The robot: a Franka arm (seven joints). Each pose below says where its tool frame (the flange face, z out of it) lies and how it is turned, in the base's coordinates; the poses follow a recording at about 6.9 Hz.
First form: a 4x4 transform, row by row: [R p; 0 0 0 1], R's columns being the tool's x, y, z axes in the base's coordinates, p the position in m. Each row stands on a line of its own.
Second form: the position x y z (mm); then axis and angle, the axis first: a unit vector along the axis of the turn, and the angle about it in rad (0 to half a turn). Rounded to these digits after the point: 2 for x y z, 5 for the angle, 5 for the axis.
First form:
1:
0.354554 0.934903 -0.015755 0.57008
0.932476 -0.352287 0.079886 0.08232
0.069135 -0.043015 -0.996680 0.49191
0 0 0 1
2:
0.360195 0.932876 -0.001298 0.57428
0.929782 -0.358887 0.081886 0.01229
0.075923 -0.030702 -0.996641 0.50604
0 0 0 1
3:
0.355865 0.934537 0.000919 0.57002
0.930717 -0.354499 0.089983 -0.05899
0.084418 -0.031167 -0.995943 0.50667
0 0 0 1
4:
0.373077 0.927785 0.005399 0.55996
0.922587 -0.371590 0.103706 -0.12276
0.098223 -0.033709 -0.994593 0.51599
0 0 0 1
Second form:
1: 570.08 82.32 491.91 -0.82269 -0.56825 -0.01624 3.06683
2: 574.28 12.29 506.04 -0.82445 -0.56548 -0.02266 3.07326
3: 570.02 -58.99 506.67 -0.82310 -0.56730 -0.02595 3.06793
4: 559.96 -122.76 515.99 -0.82825 -0.55948 -0.03133 3.05854
